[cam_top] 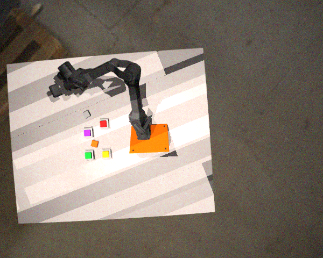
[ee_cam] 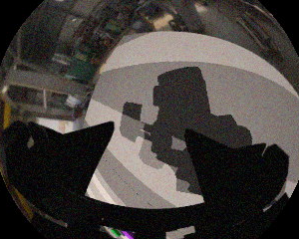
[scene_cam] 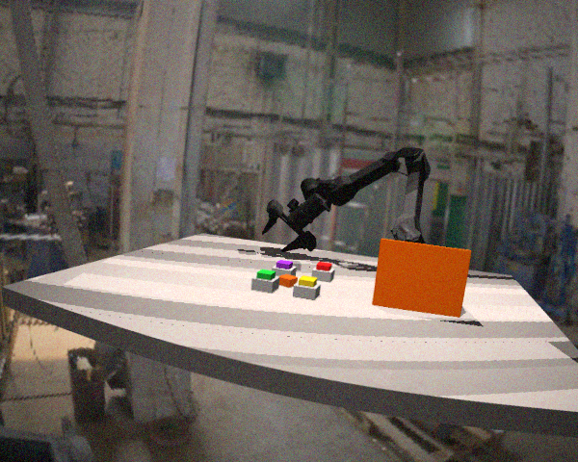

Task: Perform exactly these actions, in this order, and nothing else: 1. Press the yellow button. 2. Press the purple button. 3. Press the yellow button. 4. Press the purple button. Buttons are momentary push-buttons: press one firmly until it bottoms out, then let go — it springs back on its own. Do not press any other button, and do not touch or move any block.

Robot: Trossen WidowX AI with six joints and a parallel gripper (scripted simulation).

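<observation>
Now: the yellow button 36 cm to the left of my gripper tip and 23 cm behind it. Round my gripper tip: purple button 24 cm to the left, 13 cm behind; red button 22 cm behind, 20 cm to the left; small orange block 30 cm to the left, 17 cm behind, 2 cm below.
</observation>
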